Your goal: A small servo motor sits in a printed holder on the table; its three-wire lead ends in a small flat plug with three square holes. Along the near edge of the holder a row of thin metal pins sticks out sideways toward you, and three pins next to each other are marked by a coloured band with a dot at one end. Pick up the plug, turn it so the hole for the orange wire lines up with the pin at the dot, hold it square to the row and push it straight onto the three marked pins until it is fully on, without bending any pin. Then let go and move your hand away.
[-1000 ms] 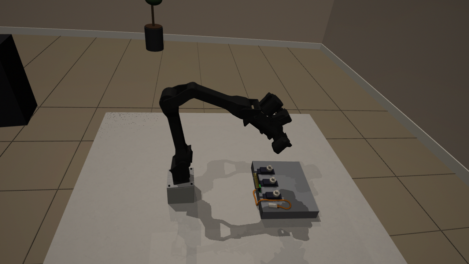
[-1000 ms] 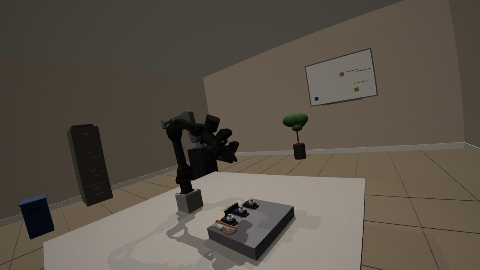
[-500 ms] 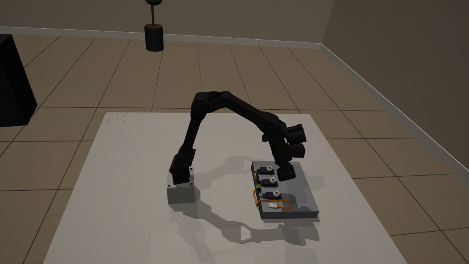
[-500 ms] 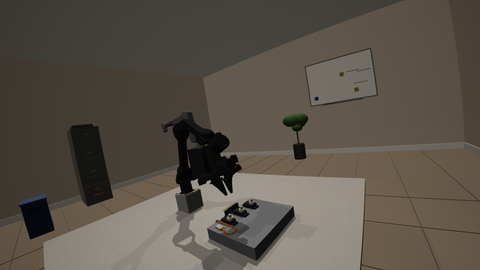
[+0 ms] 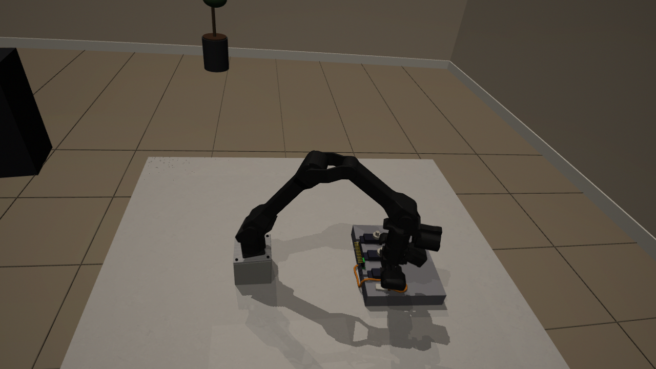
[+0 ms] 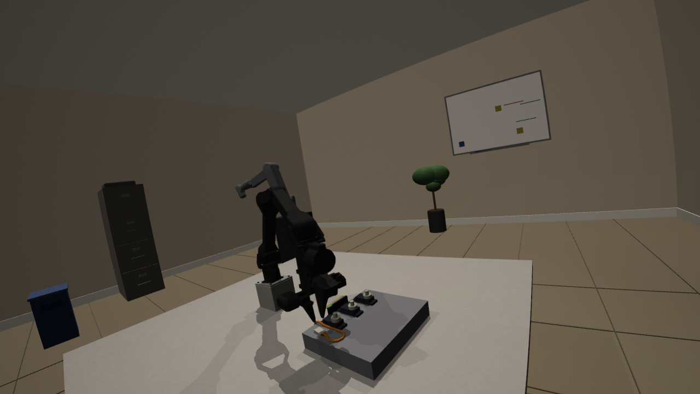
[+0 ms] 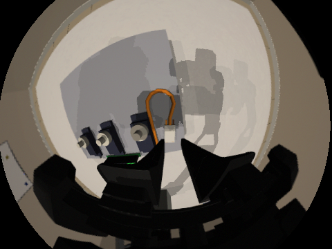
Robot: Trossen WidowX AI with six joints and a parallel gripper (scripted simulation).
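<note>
The green mark is 10 cm to the left of my gripper tip, 3 cm behind it and 1 cm below it. From my gripper tip the other things lie so: grey holder (13 cm ahead, 10 cm to the left, 6 cm below); pin row (13 cm to the left, 3 cm below, 2 cm behind).
</note>
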